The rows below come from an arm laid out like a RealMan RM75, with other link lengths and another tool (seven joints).
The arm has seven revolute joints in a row. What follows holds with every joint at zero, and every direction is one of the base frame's.
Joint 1 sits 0.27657 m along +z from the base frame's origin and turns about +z.
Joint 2 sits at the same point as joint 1 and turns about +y.
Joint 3 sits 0.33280 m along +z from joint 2 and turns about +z.
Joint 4 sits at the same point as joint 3 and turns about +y.
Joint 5 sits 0.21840 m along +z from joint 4 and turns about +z.
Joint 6 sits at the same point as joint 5 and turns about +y.
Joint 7 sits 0.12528 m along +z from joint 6 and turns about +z.
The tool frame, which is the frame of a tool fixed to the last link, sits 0.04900 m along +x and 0.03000 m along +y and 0.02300 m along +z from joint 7; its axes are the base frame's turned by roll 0.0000, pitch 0.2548 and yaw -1.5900 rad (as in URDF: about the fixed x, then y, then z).
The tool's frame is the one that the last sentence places.
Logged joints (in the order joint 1, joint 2, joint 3, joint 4, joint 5, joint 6, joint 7), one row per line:
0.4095 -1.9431 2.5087 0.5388 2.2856 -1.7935 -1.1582
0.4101 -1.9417 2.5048 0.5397 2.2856 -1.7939 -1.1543
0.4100 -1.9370 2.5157 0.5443 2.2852 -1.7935 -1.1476
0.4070 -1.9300 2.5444 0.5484 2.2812 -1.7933 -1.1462
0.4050 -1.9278 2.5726 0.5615 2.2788 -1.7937 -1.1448
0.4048 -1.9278 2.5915 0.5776 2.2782 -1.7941 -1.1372
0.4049 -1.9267 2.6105 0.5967 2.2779 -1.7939 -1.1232
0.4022 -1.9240 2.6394 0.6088 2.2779 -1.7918 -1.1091
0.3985 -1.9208 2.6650 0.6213 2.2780 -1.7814 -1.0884
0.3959 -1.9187 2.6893 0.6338 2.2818 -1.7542 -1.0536
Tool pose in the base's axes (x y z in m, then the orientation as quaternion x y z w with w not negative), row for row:
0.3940 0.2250 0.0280 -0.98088 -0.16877 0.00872 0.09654
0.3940 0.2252 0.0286 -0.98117 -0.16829 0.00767 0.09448
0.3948 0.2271 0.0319 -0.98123 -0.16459 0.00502 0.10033
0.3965 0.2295 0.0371 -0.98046 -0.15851 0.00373 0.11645
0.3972 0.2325 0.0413 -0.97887 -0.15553 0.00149 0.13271
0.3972 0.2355 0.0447 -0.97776 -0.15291 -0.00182 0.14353
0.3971 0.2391 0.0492 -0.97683 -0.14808 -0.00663 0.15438
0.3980 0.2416 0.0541 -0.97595 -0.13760 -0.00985 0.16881
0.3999 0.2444 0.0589 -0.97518 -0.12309 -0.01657 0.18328
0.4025 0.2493 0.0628 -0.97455 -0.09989 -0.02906 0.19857
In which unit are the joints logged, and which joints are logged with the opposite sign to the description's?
The joints are logged in radians. Opposite sign: joint 2, joint 5, joint 6.
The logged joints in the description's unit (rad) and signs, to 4 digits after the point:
0.4095 1.9431 2.5087 0.5388 -2.2856 1.7935 -1.1582
0.4101 1.9417 2.5048 0.5397 -2.2856 1.7939 -1.1543
0.4100 1.9370 2.5157 0.5443 -2.2852 1.7935 -1.1476
0.4070 1.9300 2.5444 0.5484 -2.2812 1.7933 -1.1462
0.4050 1.9278 2.5726 0.5615 -2.2788 1.7937 -1.1448
0.4048 1.9278 2.5915 0.5776 -2.2782 1.7941 -1.1372
0.4049 1.9267 2.6105 0.5967 -2.2779 1.7939 -1.1232
0.4022 1.9240 2.6394 0.6088 -2.2779 1.7918 -1.1091
0.3985 1.9208 2.6650 0.6213 -2.2780 1.7814 -1.0884
0.3959 1.9187 2.6893 0.6338 -2.2818 1.7542 -1.0536

